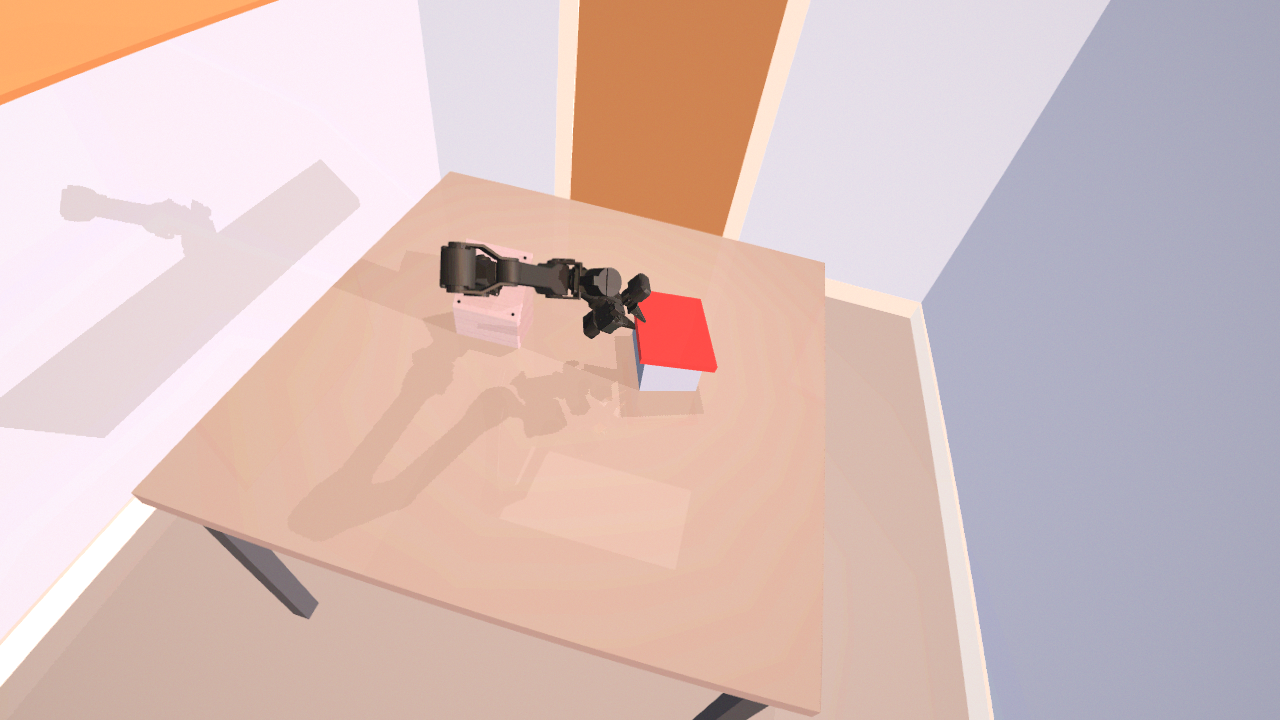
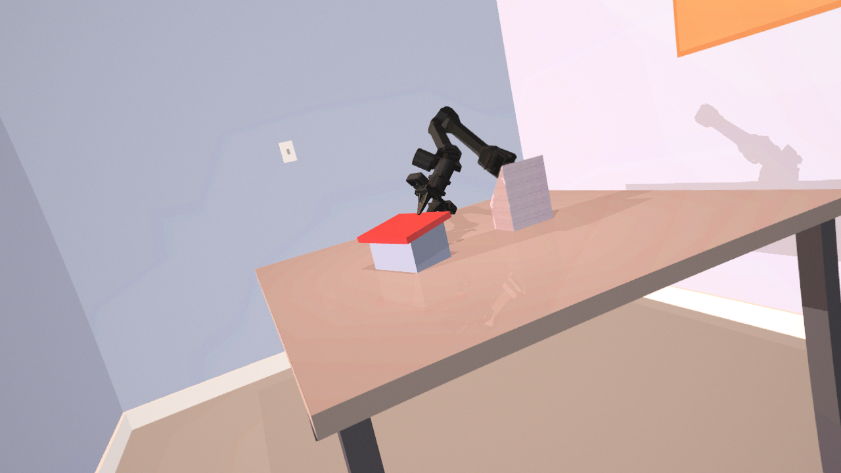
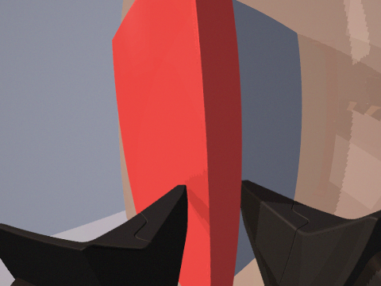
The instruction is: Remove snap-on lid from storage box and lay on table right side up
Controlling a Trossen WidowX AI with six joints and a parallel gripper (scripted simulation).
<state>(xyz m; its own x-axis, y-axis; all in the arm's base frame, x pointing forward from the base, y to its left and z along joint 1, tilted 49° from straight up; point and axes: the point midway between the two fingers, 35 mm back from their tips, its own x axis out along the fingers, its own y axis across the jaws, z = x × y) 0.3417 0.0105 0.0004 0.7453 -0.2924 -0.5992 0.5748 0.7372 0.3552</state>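
The red lid is 7 cm ahead of my gripper tip, 2 cm to the left of it and 1 cm below it. Also, from my gripper tip: grey storage box: 7 cm below, 7 cm ahead, 2 cm to the left.
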